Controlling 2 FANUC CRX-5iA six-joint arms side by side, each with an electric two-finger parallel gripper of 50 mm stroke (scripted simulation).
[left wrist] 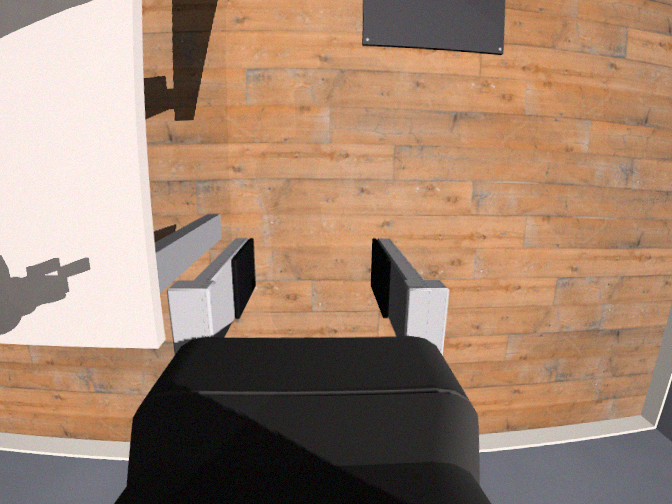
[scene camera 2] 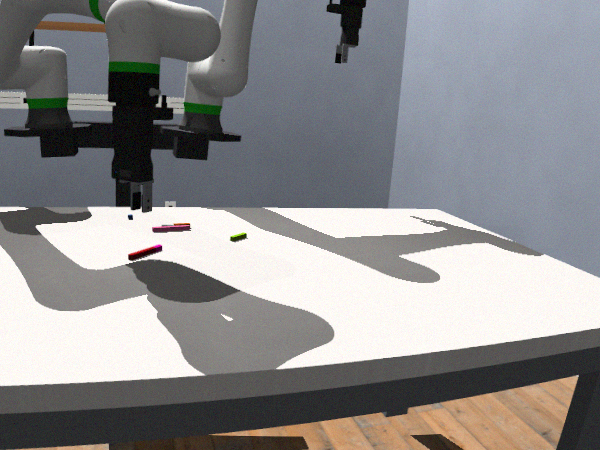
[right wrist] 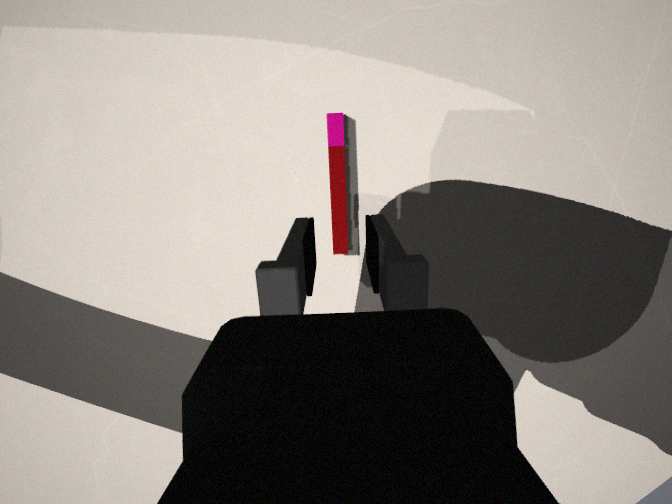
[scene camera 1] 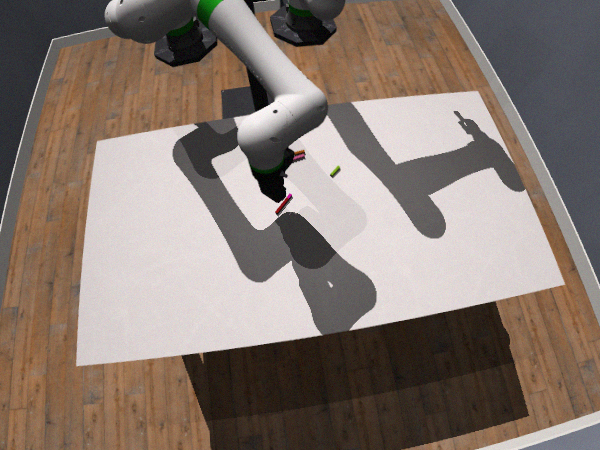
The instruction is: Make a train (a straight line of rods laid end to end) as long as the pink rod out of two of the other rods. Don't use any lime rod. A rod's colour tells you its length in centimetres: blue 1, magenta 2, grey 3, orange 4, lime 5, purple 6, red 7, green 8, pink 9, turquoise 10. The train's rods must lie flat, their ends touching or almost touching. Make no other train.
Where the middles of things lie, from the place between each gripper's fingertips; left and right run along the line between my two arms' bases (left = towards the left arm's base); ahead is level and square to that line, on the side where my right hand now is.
Right now my right hand [scene camera 2: 141,210] is 10 cm above the red rod [right wrist: 336,153].
Now: left hand [scene camera 2: 340,62] 71 cm short of the red rod, 69 cm to the left of it and 48 cm above it.
